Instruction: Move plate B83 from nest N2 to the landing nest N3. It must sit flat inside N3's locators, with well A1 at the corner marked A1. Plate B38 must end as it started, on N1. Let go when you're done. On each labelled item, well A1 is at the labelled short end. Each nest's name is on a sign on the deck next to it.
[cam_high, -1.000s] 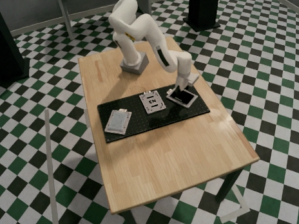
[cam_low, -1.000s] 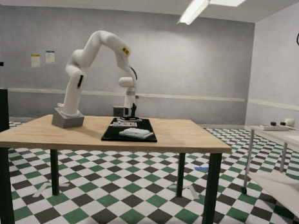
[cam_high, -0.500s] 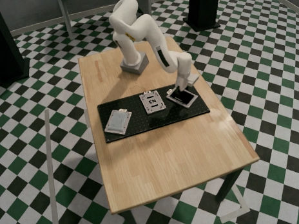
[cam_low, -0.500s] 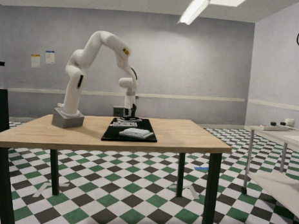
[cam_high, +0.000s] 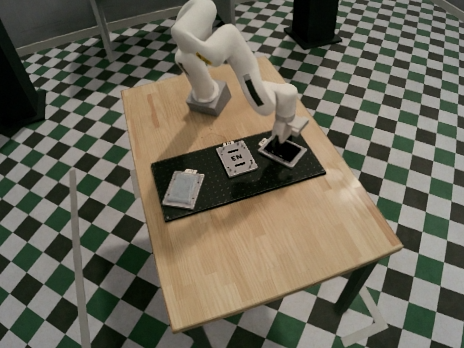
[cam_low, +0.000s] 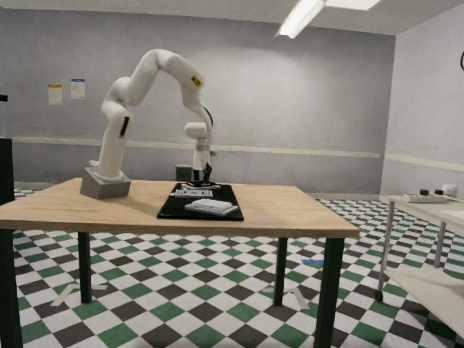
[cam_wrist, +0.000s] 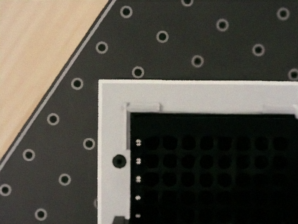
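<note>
My gripper is now 20 mm above the dark plate. Also, from my hand: pale grey plate (430 mm to the right, 40 mm ahead, 20 mm below).
</note>
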